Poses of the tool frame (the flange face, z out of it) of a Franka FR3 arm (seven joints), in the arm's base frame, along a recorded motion.
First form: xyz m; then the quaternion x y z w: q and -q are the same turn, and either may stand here.
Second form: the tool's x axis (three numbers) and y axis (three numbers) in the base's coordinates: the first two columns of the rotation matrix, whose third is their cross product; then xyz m. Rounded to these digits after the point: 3 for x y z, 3 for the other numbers.
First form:
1: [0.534, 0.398, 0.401, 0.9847, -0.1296, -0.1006, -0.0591]
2: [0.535, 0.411, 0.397, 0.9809, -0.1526, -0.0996, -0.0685]
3: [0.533, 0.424, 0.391, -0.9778, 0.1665, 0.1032, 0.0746]
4: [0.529, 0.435, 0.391, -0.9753, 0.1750, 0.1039, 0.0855]
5: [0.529, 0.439, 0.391, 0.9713, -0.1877, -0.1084, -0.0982]
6: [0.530, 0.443, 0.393, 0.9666, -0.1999, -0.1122, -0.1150]
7: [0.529, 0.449, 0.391, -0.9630, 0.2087, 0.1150, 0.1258]
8: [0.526, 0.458, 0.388, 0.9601, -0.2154, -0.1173, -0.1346]
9: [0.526, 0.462, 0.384, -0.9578, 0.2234, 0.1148, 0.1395]
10: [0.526, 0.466, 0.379, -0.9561, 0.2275, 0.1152, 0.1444]
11: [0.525, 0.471, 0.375, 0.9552, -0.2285, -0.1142, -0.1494]
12: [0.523, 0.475, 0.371, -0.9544, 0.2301, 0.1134, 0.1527]
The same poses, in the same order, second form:
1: [0.946, -0.243, -0.213, -0.267, -0.959, -0.090, 0.534, 0.398, 0.401]
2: [0.934, -0.286, -0.216, -0.313, -0.944, -0.104, 0.535, 0.411, 0.397]
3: [0.923, -0.310, -0.227, -0.341, -0.933, -0.112, 0.533, 0.424, 0.391]
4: [0.917, -0.324, -0.233, -0.359, -0.924, -0.130, 0.529, 0.435, 0.391]
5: [0.906, -0.343, -0.247, -0.386, -0.910, -0.150, 0.529, 0.439, 0.391]
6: [0.895, -0.361, -0.263, -0.412, -0.894, -0.177, 0.530, 0.443, 0.393]
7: [0.886, -0.373, -0.274, -0.431, -0.881, -0.194, 0.529, 0.449, 0.391]
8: [0.880, -0.382, -0.283, -0.445, -0.871, -0.208, 0.526, 0.458, 0.388]
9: [0.874, -0.396, -0.282, -0.460, -0.861, -0.216, 0.526, 0.462, 0.384]
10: [0.870, -0.402, -0.286, -0.468, -0.855, -0.224, 0.526, 0.466, 0.379]
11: [0.869, -0.402, -0.286, -0.471, -0.851, -0.233, 0.525, 0.471, 0.375]
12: [0.868, -0.405, -0.287, -0.474, -0.847, -0.239, 0.523, 0.475, 0.371]
